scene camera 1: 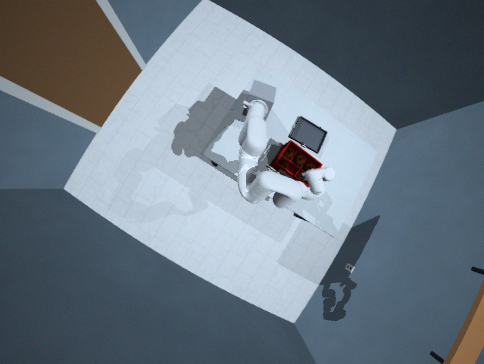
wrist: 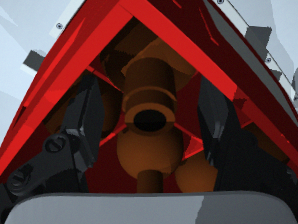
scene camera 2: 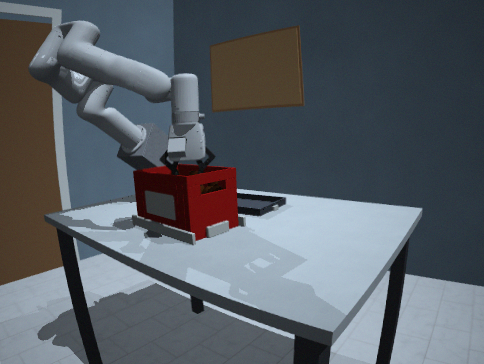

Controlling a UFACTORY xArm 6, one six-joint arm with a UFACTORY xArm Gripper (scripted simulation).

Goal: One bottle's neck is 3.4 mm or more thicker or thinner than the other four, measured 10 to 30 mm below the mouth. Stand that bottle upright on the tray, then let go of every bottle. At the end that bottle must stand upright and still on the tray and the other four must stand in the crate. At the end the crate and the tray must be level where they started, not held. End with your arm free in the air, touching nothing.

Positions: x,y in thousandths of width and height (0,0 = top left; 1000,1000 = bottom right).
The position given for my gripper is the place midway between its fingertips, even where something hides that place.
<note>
In view: my gripper (scene camera 2: 389,510), a dark tray (scene camera 2: 518,562), a red crate (wrist: 710,194), a bottle (wrist: 502,324), a bottle (wrist: 378,435) and a bottle (wrist: 653,779).
The dark tray also shows in scene camera 1 (scene camera 1: 633,367). My gripper also shows in the wrist view (wrist: 502,408).
</note>
